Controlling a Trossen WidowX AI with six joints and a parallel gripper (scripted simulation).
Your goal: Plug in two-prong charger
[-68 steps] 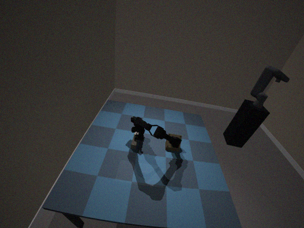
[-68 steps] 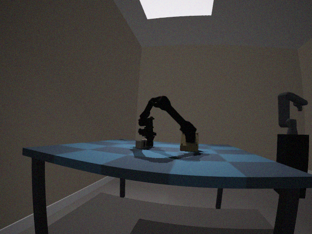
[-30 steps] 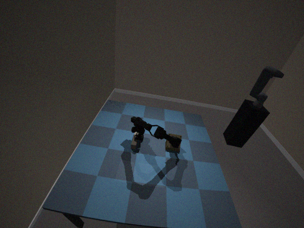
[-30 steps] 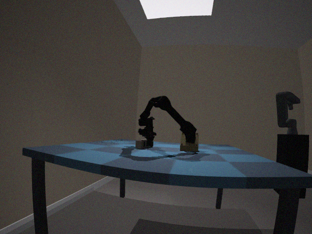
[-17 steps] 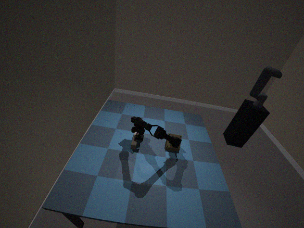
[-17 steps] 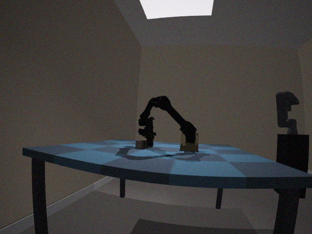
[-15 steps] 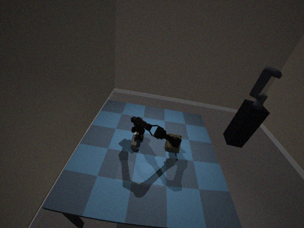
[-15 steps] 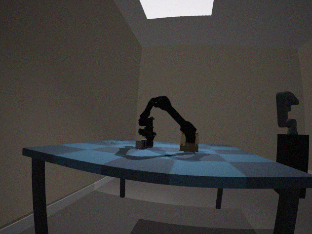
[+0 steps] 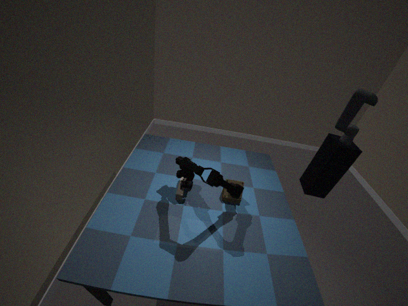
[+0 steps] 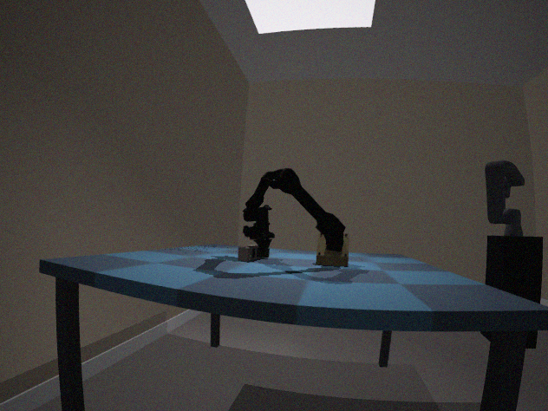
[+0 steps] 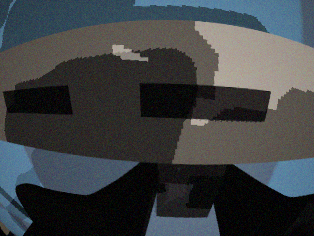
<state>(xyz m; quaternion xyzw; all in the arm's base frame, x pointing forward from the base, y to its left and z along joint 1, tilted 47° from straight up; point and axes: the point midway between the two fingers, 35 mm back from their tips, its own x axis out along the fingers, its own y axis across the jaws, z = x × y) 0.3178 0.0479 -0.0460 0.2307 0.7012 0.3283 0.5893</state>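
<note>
Now: the dark two-prong charger 20 mm ahead of my gripper tip and 10 mm above it.
</note>
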